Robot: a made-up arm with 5 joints.
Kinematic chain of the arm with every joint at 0, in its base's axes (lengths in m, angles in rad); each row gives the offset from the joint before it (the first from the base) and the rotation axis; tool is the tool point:
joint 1: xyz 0 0 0.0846 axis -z
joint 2: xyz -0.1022 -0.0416 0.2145 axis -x
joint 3: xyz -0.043 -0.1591 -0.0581 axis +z
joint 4: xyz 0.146 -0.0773 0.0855 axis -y
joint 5: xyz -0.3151 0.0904 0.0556 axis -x
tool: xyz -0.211 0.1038 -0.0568
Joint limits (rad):
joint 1: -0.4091..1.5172
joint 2: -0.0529..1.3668
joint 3: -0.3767..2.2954
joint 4: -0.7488..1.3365
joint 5: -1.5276..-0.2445
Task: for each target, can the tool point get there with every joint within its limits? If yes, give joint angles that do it. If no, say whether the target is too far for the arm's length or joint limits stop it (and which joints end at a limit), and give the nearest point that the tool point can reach.
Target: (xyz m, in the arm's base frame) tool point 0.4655 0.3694 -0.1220
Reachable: no: joint limits stop it (at a limit: joint 1, joint 2, joint 3) | nearest point 0.2749 0.3811 0.2979 | short by 0.461 m
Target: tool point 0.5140 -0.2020 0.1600
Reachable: no: joint limits stop it (at a limit: joint 1, joint 2, joint 3, joint 5) | nearest point 0.2655 -0.4688 0.1781 | short by 0.365 m
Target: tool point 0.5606 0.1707 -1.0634
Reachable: no: too far | nearest point -0.0555 0.1416 -0.1803 | short by 1.077 m
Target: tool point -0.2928 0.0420 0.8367
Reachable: yes | joints 1.2066 0.5449 2.0216 -0.5438 -0.5014
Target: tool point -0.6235 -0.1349 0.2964
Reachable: yes | joints 0.9557 0.2391 1.6323 0.4685 -0.7766
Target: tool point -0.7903 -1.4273 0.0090
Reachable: no: too far | nearest point -0.3135 -0.5662 0.2117 | short by 1.005 m
